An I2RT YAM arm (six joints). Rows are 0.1 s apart.
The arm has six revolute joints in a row. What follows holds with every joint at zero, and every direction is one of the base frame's. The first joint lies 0.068 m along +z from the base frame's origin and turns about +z. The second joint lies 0.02 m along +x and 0.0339 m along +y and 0.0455 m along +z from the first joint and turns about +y. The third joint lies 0.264 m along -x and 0.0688 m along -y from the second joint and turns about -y. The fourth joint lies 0.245 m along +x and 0.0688 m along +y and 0.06 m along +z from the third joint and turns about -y. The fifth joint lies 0.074 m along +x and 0.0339 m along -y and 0.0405 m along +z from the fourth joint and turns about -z. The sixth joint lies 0.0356 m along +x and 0.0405 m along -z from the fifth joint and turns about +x. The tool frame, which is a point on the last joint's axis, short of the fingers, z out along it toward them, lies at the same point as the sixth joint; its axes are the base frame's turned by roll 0, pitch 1.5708 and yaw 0 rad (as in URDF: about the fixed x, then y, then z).
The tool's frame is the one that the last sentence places.
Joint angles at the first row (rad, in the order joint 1, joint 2, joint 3, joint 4, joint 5, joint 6):
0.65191, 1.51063, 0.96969, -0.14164, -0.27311, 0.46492
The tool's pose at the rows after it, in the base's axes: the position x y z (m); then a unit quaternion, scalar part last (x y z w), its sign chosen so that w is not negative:
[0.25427, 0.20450, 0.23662, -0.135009, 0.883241, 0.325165, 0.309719]
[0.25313, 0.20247, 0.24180, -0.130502, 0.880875, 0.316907, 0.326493]
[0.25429, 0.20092, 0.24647, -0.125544, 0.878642, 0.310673, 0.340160]
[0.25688, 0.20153, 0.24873, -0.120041, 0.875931, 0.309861, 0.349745]
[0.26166, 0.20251, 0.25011, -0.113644, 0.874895, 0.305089, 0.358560]
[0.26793, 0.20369, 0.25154, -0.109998, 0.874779, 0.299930, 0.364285]
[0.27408, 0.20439, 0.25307, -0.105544, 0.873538, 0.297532, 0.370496]
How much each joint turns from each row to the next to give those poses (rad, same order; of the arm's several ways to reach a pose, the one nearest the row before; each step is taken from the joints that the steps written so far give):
-0.00136, -0.01831, -0.01230, 0.01354, 0.02512, 0.00372
0.00068, -0.01845, -0.00168, 0.00308, 0.03305, -0.00374
-0.00339, -0.00853, 0.00597, 0.00232, 0.02400, -0.00316
-0.00184, 0.00415, 0.00696, 0.01424, 0.01357, 0.00455
-0.00446, 0.01376, 0.01450, 0.00949, 0.01766, 0.00138
-0.00724, 0.01991, 0.02289, 0.00062, 0.01052, -0.00431
-0.00834, 0.01772, 0.01987, 0.00611, 0.00650, -0.00136

